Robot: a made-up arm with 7 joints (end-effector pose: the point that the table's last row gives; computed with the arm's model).
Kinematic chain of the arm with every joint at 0, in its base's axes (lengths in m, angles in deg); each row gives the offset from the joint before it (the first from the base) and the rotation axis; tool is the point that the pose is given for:
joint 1: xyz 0 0 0.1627 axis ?
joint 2: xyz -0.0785 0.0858 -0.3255 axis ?
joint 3: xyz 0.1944 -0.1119 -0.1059 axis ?
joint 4: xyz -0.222 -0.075 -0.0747 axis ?
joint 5: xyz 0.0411 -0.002 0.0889 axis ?
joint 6: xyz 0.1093 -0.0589 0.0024 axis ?
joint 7: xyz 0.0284 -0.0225 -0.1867 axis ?
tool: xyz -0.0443 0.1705 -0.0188
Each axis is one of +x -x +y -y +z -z.
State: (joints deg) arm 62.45 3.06 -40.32 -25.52 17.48 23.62 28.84
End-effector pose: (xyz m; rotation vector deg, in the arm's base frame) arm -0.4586 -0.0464 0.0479 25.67 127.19 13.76
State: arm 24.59 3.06 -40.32 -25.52 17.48 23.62 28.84
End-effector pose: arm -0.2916 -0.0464 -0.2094 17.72 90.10 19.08
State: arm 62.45 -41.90 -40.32 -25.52 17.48 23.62 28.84
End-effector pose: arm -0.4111 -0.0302 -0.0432 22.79 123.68 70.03
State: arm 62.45 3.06 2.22 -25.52 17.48 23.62 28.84
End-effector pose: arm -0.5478 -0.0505 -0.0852 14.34 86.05 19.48
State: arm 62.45 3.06 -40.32 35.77 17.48 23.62 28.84
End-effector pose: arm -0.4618 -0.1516 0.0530 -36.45 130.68 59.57
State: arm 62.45 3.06 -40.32 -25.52 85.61 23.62 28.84
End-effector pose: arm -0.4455 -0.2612 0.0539 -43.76 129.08 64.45
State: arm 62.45 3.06 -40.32 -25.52 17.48 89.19 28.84
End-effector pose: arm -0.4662 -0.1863 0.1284 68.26 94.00 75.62
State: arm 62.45 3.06 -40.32 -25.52 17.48 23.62 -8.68
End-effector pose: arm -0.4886 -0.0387 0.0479 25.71 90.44 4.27
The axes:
joint 1: +y
joint 2: -z
joint 3: -y
joint 4: -x
joint 5: -x
joint 6: +z
joint 7: +y

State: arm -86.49 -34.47 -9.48 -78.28 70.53 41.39 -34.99
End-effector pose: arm 0.6742 -0.0801 0.1376 -28.09 -91.80 81.75
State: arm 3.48 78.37 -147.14 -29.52 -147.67 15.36 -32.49
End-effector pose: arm -0.3286 -0.3784 -0.3830 7.31 8.24 115.87
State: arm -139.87 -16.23 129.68 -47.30 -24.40 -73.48 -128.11
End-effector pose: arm 0.0177 0.0790 0.4864 -86.39 21.10 -48.43
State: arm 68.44 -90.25 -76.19 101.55 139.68 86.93 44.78
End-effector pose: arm -0.2756 0.1599 0.2233 130.40 112.95 43.12
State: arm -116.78 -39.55 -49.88 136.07 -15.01 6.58 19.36
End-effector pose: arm 0.3052 -0.1437 0.4955 -127.91 -35.56 -92.70
